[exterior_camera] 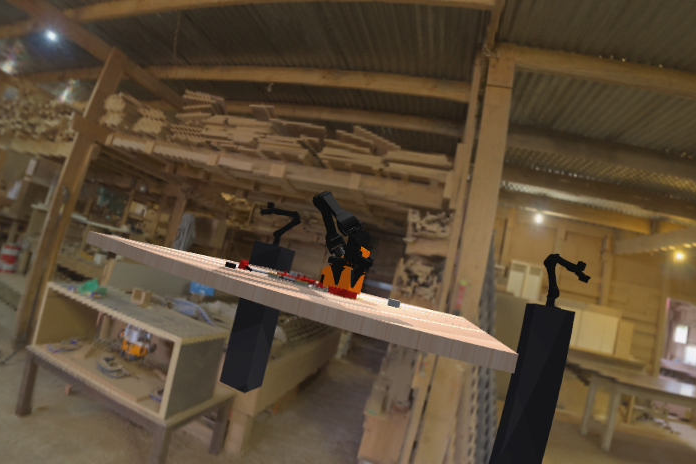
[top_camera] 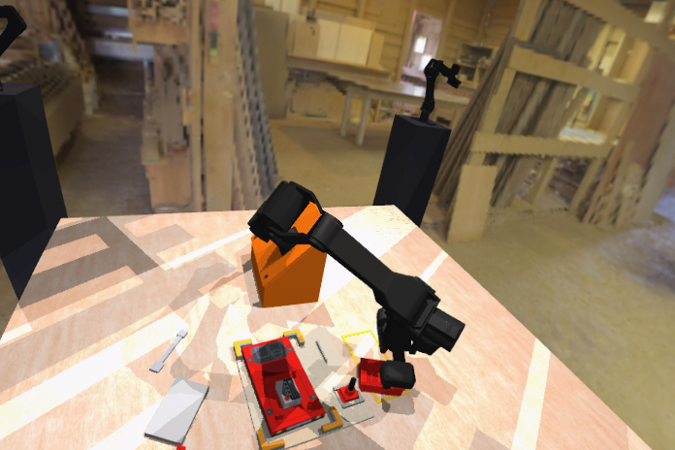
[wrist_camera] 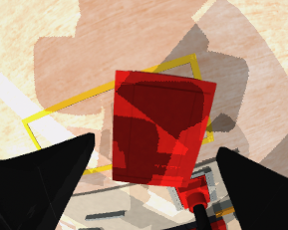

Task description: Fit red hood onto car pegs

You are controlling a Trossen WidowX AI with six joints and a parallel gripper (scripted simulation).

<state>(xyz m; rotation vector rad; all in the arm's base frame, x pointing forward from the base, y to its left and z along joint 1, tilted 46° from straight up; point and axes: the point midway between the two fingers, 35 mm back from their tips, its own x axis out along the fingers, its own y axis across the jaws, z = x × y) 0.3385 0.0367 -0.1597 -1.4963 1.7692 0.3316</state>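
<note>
Now: gripper tip 2 cm above the red hood.
</note>
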